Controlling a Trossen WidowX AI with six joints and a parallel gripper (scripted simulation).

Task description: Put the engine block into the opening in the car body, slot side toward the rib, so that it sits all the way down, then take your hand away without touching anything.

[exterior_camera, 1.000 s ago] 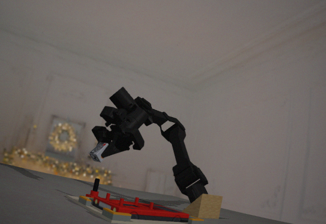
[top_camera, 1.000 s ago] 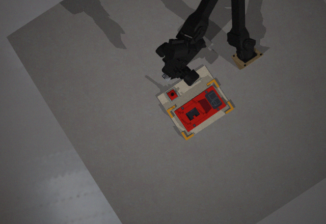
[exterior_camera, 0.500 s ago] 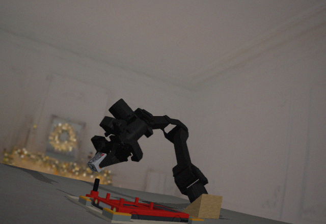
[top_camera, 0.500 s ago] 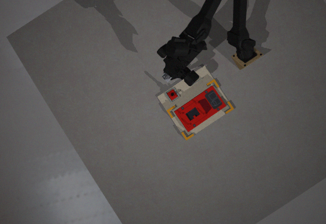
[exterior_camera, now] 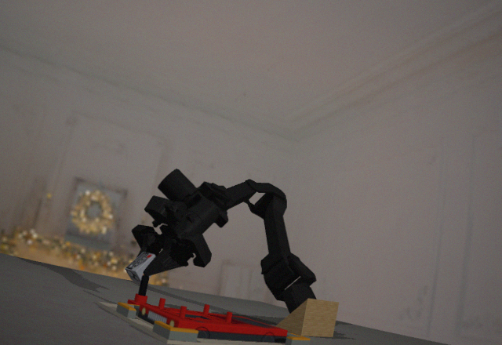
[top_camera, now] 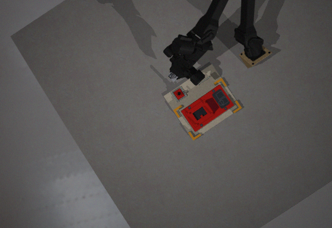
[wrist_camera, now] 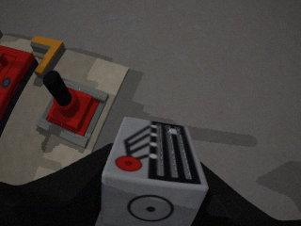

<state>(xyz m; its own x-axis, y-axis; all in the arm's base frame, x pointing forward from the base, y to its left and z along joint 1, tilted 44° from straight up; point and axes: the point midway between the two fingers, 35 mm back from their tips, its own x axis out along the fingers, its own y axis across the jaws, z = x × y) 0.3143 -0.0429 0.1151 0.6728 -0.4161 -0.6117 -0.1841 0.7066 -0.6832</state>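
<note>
Right now the grey engine block is 10 mm to the right of my gripper tip, 10 mm behind it and 10 mm above it.
</note>
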